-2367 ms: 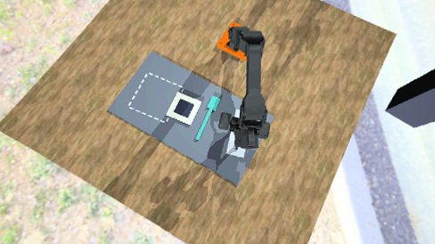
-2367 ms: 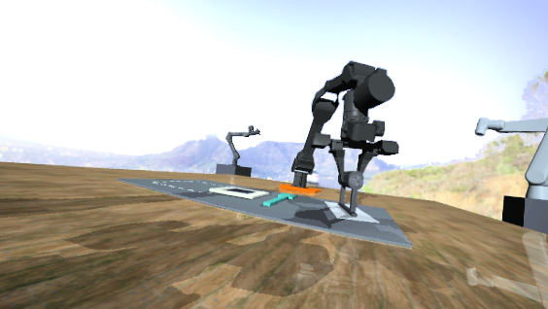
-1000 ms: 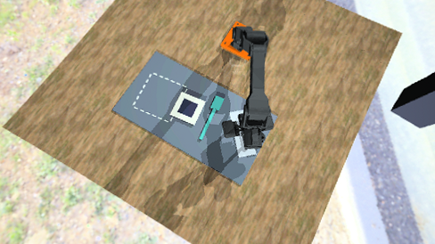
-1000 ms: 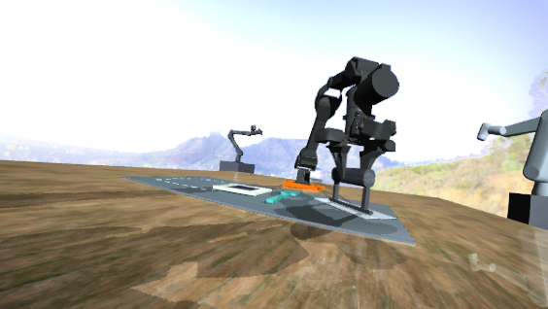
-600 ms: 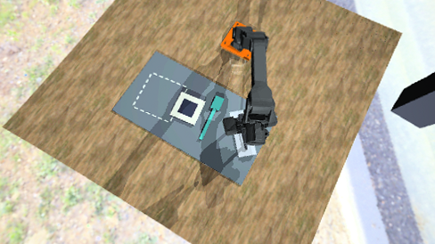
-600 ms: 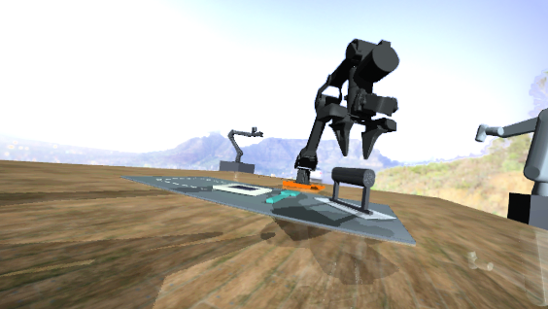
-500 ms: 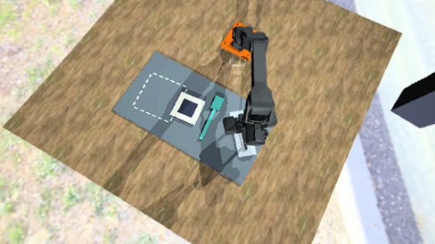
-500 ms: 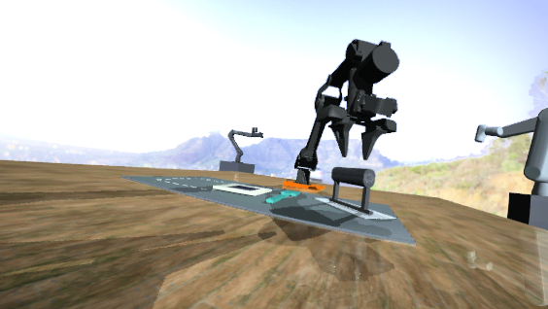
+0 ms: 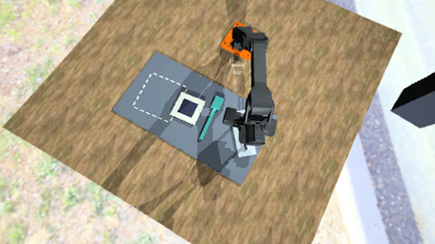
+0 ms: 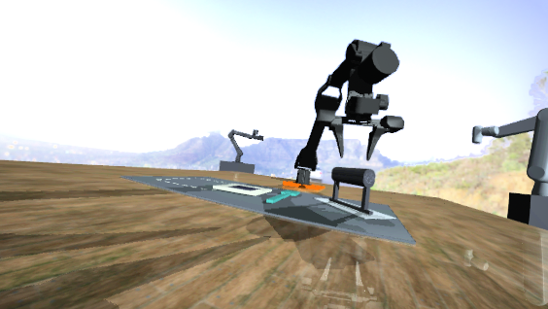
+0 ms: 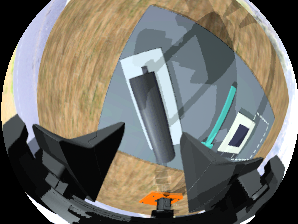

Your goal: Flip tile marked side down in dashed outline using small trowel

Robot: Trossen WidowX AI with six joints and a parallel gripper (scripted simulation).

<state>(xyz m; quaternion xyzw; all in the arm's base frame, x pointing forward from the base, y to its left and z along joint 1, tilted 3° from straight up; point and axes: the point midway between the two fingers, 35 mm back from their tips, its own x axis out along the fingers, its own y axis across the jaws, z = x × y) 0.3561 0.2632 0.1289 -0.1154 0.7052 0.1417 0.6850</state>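
The trowel is 70 mm below my gripper tip, 20 mm to the right of it and 20 mm behind it. Also, from my gripper tip: grey mat: 220 mm to the right, 130 mm below, 50 mm ahead; then tile: 260 mm to the right, 100 mm below, 50 mm ahead; then teal flat tool: 160 mm to the right, 100 mm below.
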